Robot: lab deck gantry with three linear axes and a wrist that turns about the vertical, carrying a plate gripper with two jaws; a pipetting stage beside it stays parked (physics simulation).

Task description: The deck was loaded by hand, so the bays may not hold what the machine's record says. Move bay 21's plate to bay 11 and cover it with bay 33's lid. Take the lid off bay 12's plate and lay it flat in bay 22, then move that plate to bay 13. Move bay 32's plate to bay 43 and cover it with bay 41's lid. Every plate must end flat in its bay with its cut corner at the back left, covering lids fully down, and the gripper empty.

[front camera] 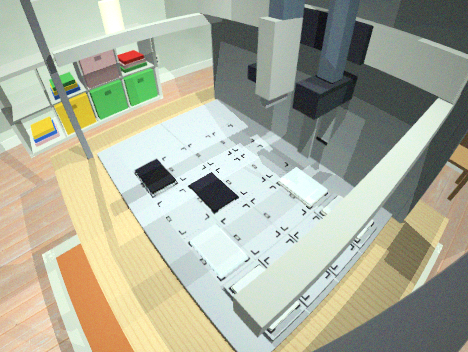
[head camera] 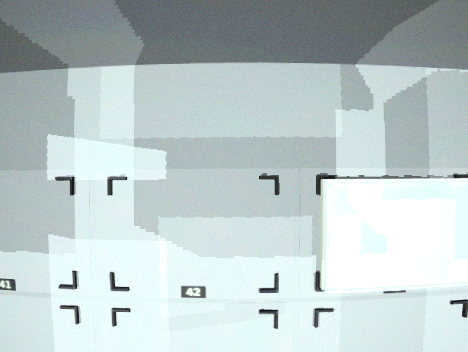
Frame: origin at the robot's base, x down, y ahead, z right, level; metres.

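Where they show: gripper, fingertip midpoint: (front camera: 313,147); robot's base at its link origin: (front camera: 135,173).
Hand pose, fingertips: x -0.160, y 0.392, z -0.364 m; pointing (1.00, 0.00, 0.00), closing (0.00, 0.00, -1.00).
Note:
Each offset is from my fingertips to the centre of the thing.
The gripper's black body (front camera: 320,97) hangs high at the back. Its jaws do not stand out against the grey wall, and no plate or lid shows beneath it. A white plate @(dx +0.147, dy +0.000, dz +0.000 m) (front camera: 302,187) (head camera: 400,235) lies flat in bay 43; glare hides whether a clear lid covers it. Bay 42, in the middle of the head view, has bare brackets, and the visible right end of bay 41 shows no lid. A black-topped plate @(dx +0.147, dy -0.328, dz +0.321 m) (front camera: 156,176) sits in bay 11. A flat black lid @(dx +0.156, dy -0.164, dz +0.214 m) (front camera: 213,192) lies in bay 22. A white plate @(dx +0.153, dy +0.000, dz +0.321 m) (front camera: 219,252) lies in bay 13. Cut corners cannot be made out.
The parked pipetting stage (front camera: 277,60) hangs left of the gripper in the front view. A pale beam (front camera: 345,215) crosses the right side and partly hides white items in the bays beyond bays 13 and 43. A grey wall stands behind the deck.

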